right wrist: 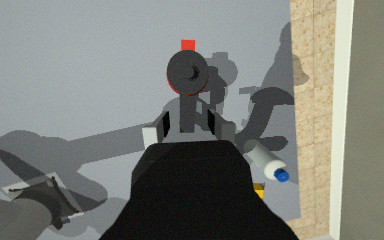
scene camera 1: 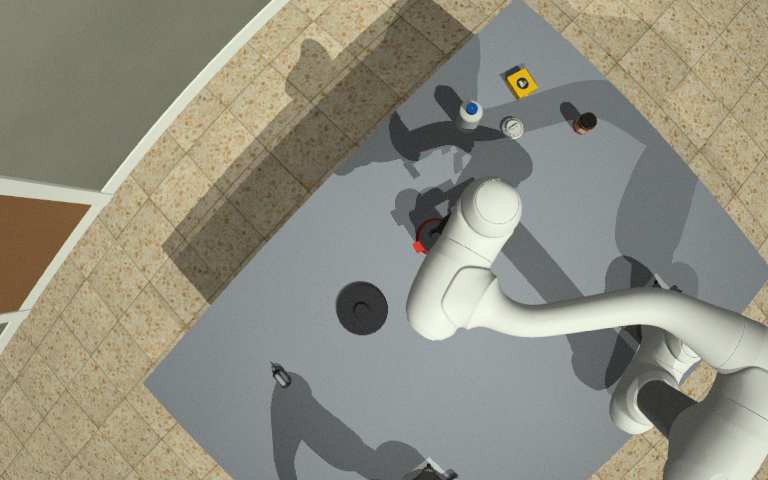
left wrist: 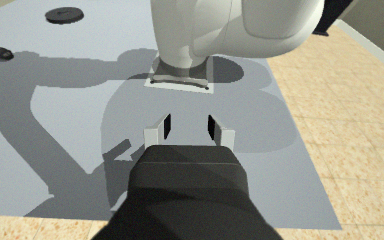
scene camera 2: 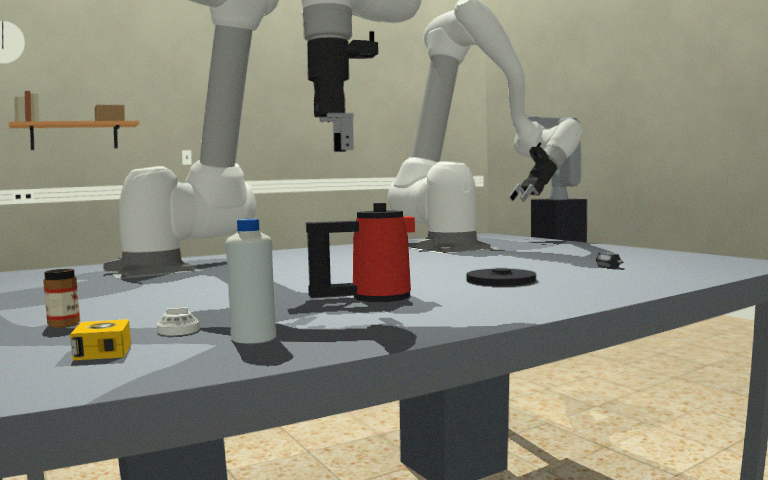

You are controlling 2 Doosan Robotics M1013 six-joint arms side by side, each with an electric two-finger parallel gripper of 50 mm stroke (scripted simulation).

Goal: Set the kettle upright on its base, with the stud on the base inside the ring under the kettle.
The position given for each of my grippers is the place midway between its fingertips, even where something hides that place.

Observation:
I see my left gripper (scene camera 2: 516,199), my right gripper (scene camera 2: 343,150), a round black base (scene camera 1: 362,309), a white bottle (right wrist: 274,168) and a brown jar (scene camera 2: 60,285).
The round black base shows as well in scene camera 2 (scene camera 2: 497,276). My left gripper also shows in the left wrist view (left wrist: 189,122). My right gripper also shows in the right wrist view (right wrist: 188,118). The right wrist view misses the round black base: it is out of frame. The left wrist view does not show the white bottle: it is out of frame.

